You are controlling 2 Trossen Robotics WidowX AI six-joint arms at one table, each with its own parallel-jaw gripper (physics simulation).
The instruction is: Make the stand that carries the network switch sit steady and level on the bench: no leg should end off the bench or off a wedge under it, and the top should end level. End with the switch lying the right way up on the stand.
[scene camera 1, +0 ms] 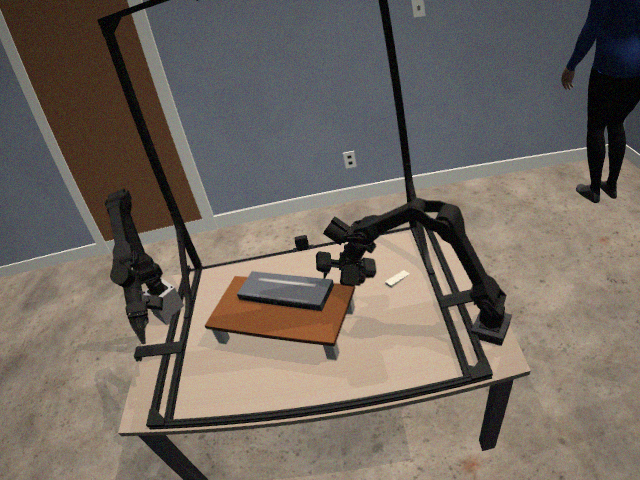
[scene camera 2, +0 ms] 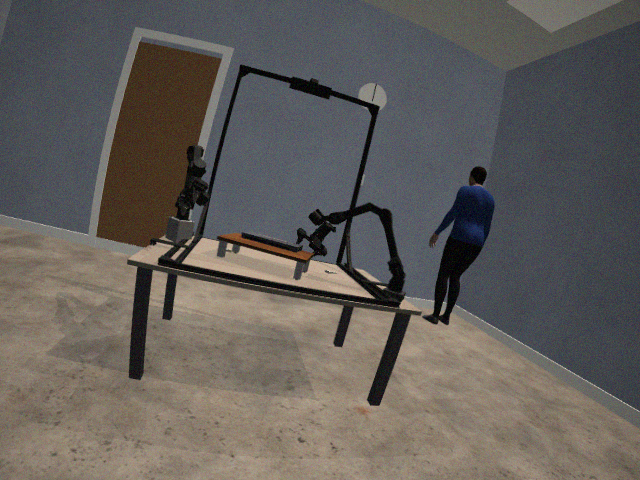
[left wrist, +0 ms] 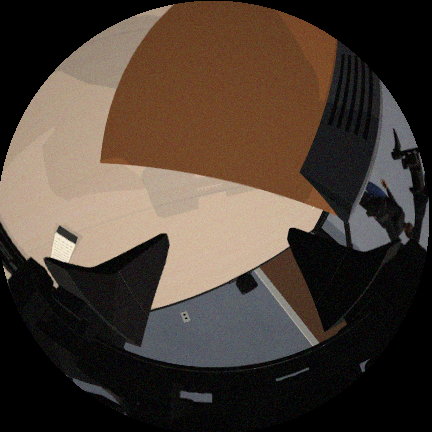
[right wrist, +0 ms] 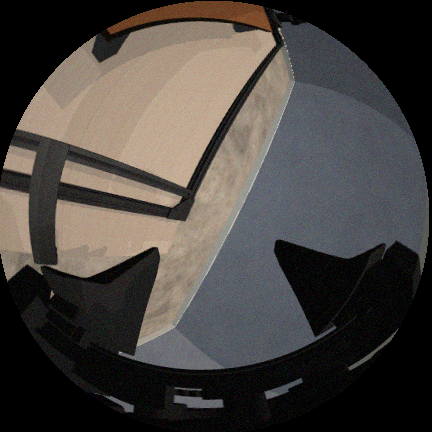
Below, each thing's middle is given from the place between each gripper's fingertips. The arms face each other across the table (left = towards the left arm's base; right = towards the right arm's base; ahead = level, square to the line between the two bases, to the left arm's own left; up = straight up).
The stand (scene camera 1: 232, 315) is 300 mm to the left of my right hand, 290 mm behind it and 160 mm below it. From my right hand the other things lie so: dark grey network switch (scene camera 1: 310, 293) (340 mm behind, 310 mm to the left, 90 mm below).
The dark grey network switch lies 100 mm ahead of my left hand, 140 mm to the right of it and 40 mm above it. The rest, counted from my left hand: stand: 150 mm ahead, 150 mm to the right, 30 mm below.
